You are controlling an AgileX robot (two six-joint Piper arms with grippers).
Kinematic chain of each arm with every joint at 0, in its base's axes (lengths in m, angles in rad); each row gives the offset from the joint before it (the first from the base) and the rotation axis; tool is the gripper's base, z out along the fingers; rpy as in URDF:
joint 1: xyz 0 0 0.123 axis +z
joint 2: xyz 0 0 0 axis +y
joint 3: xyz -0.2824 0 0.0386 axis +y
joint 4: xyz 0.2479 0 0.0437 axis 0.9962 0 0.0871
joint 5: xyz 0 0 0 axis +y
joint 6: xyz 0.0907 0 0.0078 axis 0.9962 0 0.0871
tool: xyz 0 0 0 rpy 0 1.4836 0
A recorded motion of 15 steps. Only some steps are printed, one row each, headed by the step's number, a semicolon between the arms.
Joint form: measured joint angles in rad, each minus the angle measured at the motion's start. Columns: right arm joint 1, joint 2, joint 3, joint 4, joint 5, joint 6; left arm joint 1, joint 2, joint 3, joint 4, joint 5, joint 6.
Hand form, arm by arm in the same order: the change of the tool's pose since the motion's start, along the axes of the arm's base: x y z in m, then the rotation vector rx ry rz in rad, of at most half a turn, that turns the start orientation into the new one. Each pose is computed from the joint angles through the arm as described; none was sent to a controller.
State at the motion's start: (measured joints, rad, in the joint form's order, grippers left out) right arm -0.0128 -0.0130 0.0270 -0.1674 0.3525 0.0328; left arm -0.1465 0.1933 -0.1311 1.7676 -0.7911 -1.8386
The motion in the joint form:
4: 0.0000 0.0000 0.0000 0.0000 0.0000 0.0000; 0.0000 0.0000 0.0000 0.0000 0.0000 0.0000
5: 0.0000 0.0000 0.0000 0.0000 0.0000 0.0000; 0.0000 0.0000 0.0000 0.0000 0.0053 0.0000
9: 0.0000 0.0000 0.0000 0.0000 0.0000 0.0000; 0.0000 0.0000 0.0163 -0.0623 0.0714 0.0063
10: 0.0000 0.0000 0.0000 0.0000 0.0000 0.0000; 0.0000 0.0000 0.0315 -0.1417 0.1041 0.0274
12: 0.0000 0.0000 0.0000 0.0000 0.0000 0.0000; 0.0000 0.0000 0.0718 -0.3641 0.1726 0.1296
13: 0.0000 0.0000 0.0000 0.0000 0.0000 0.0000; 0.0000 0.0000 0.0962 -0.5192 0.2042 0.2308
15: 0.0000 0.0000 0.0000 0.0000 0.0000 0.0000; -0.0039 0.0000 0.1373 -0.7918 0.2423 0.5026
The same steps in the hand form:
4: 0.0000 0.0000 0.0000 0.0000 0.0000 0.0000; 0.0000 0.0000 0.0000 0.0000 0.0000 0.0000
5: 0.0000 0.0000 0.0000 0.0000 0.0000 0.0000; 0.0004 0.0003 0.0001 -0.0003 -0.0010 0.0052
9: 0.0000 0.0000 0.0000 0.0000 0.0000 0.0000; 0.0052 0.0033 -0.0005 -0.0582 0.0088 0.0687
10: 0.0000 0.0000 0.0000 0.0000 0.0000 0.0000; 0.0076 0.0048 -0.0005 -0.1209 0.0179 0.0999
12: 0.0000 0.0000 0.0000 0.0000 0.0000 0.0000; 0.0131 0.0096 -0.0017 -0.2616 0.0228 0.1743
13: 0.0000 0.0000 0.0000 0.0000 0.0000 0.0000; 0.0161 0.0135 -0.0026 -0.3350 0.0095 0.2204
15: 0.0000 0.0000 0.0000 0.0000 0.0000 0.0000; 0.0205 0.0212 -0.0058 -0.3871 -0.0686 0.3063

